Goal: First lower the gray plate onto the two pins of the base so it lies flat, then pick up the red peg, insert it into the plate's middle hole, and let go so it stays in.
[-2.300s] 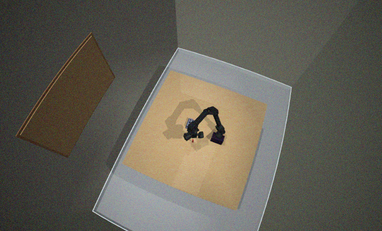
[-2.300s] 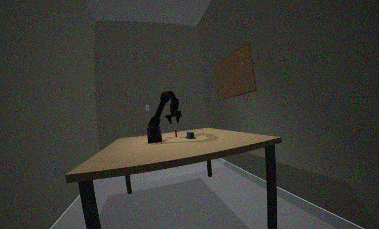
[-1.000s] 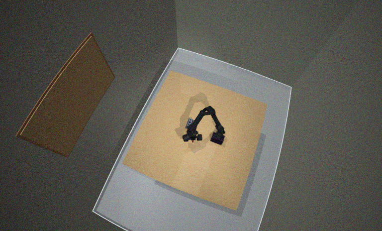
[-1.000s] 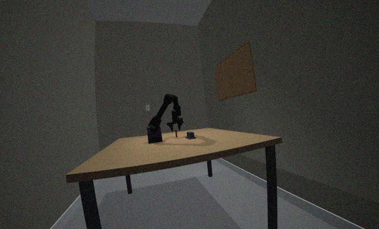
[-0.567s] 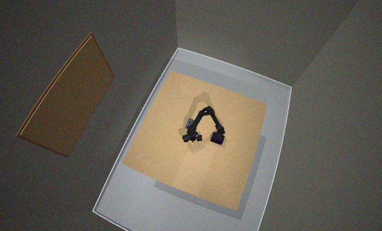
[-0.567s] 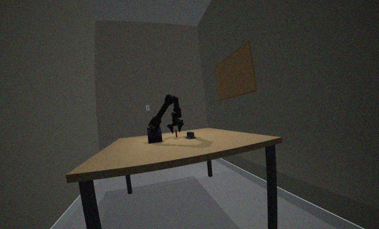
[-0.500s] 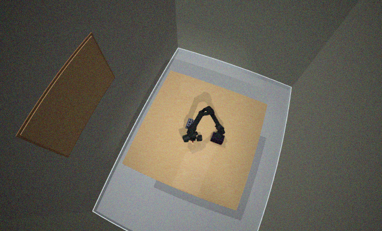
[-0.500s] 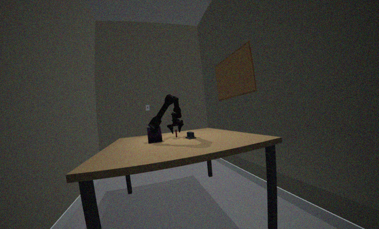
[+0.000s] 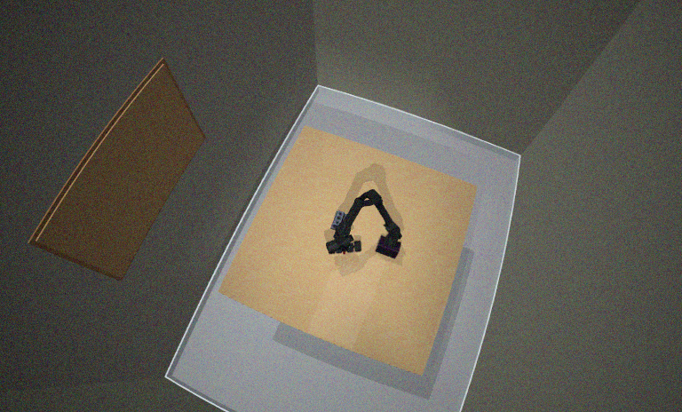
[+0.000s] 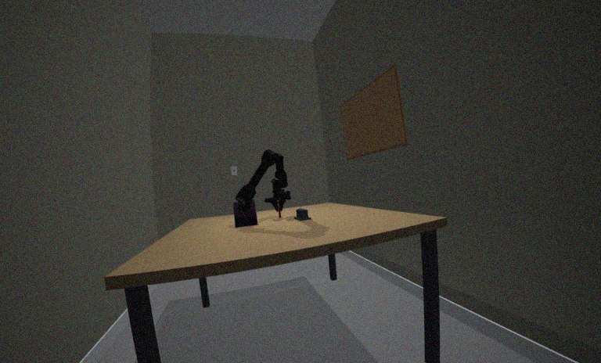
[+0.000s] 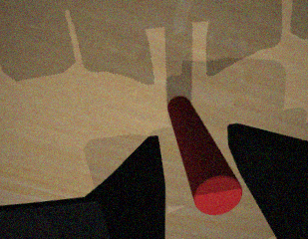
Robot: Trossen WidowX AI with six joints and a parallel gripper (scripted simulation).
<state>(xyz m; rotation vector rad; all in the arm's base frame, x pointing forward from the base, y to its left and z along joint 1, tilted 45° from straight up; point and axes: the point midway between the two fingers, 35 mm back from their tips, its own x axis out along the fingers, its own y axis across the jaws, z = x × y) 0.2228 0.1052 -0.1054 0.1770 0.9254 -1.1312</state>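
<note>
Now: the gray plate 13 cm ahead of my gripper tip and 16 cm to the right of it. From my gripper tip the other things lie so: red peg right at my gripper tip; base 12 cm ahead, 17 cm to the right, 3 cm below.
</note>
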